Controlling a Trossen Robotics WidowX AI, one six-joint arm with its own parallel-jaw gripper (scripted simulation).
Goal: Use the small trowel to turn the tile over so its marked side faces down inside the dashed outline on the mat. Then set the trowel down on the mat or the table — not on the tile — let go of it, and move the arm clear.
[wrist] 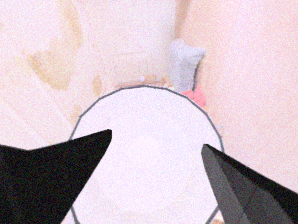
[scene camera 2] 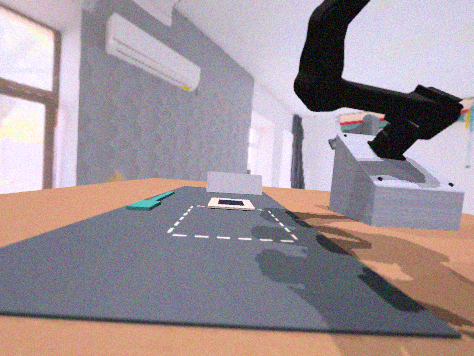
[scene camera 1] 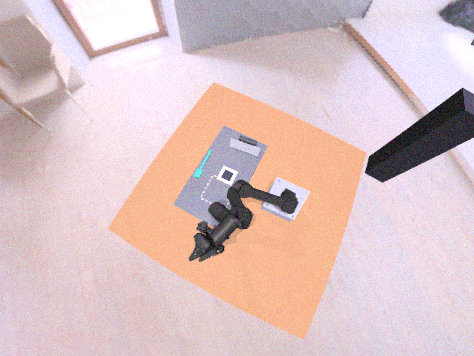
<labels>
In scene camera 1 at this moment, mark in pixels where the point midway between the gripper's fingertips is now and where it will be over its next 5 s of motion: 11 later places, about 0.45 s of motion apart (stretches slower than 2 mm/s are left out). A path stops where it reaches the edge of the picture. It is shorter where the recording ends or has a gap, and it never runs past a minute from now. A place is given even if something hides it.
My gripper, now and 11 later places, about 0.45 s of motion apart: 194,261; 212,286; 253,314; 311,323; 369,298; 401,255; 414,190; 395,134; 360,102; 323,92; 293,99; 274,115
</labels>
